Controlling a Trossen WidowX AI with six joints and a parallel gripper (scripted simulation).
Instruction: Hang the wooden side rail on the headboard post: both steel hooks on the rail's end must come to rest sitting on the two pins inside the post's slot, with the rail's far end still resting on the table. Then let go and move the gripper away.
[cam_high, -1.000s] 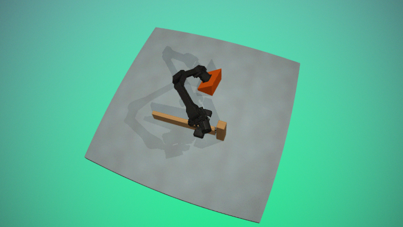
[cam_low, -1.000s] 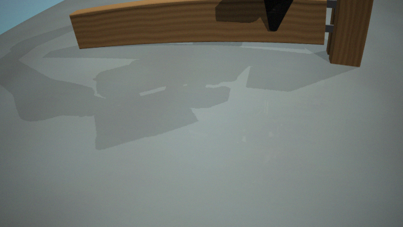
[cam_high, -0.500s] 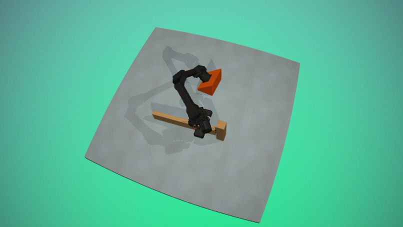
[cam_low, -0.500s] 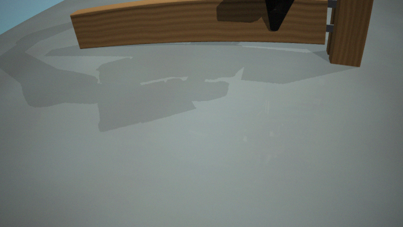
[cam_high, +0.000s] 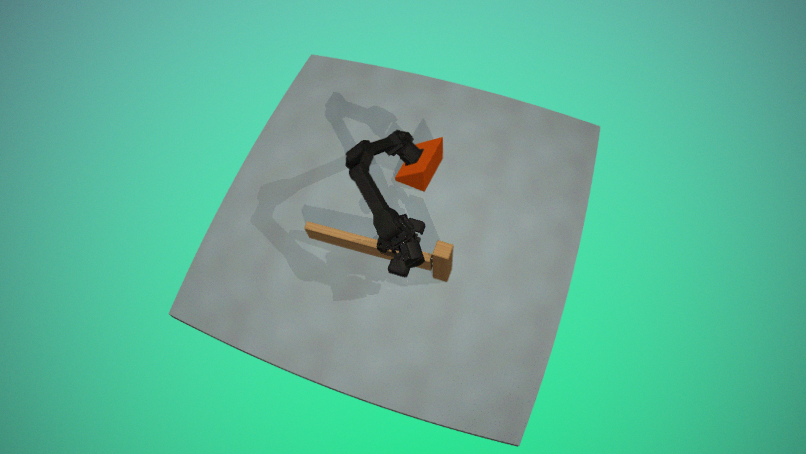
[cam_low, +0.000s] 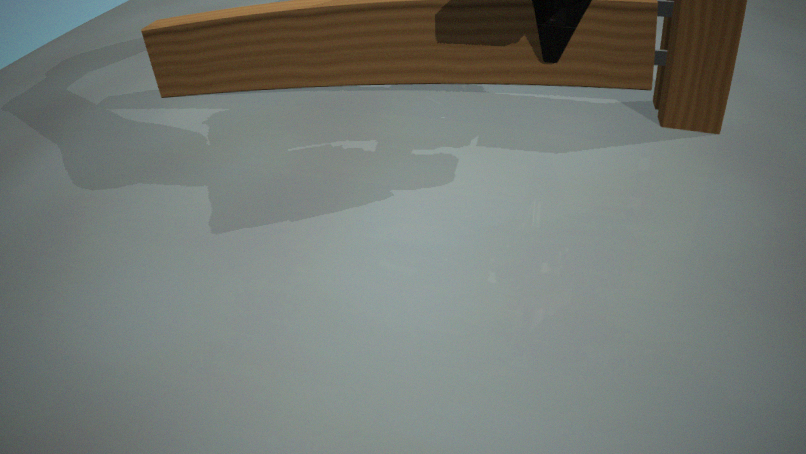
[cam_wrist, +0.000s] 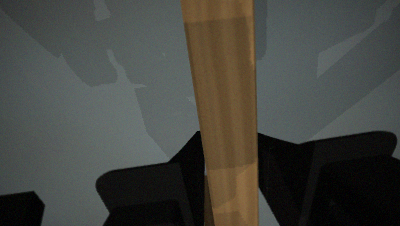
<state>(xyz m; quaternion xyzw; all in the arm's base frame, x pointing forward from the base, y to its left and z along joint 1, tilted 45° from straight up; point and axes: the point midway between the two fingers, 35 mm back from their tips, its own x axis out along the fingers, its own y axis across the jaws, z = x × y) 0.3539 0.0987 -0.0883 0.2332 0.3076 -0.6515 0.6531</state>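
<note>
My gripper tip is now 10 mm past the headboard post, 110 mm to the right of it and 40 mm below it.
</note>
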